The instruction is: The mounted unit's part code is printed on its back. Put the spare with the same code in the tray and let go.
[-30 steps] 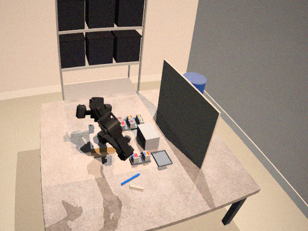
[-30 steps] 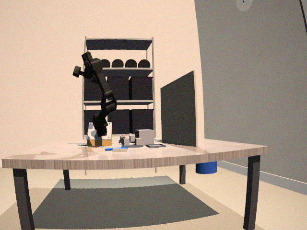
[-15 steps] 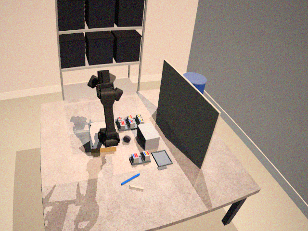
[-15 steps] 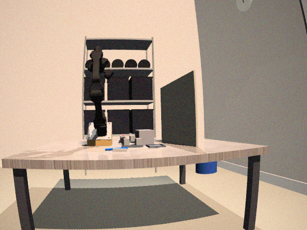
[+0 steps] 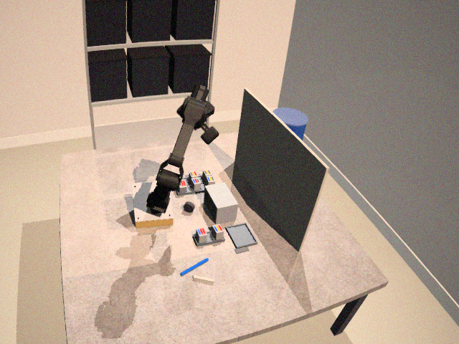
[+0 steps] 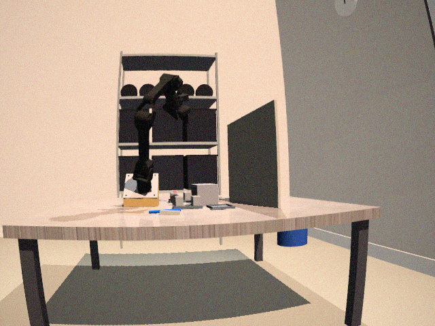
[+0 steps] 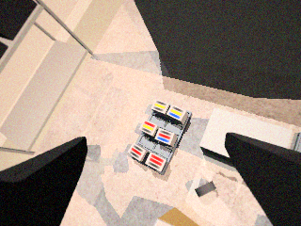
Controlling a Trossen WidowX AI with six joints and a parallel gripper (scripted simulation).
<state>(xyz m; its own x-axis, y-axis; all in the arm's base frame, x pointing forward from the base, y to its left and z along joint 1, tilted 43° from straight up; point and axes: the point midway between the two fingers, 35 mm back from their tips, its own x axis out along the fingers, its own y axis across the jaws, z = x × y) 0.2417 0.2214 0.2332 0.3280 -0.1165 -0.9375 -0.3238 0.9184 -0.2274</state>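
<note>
My gripper tip is now 410 mm above the low grey holder, 210 mm to the left of it and 30 mm past it. Round my gripper tip: tall dark panel 330 mm ahead, 190 mm below, 80 mm to the right; then flat grey tray 410 mm below, 250 mm to the right, 110 mm ahead; then grey mounted unit 370 mm below, 90 mm ahead, 60 mm to the right.
</note>
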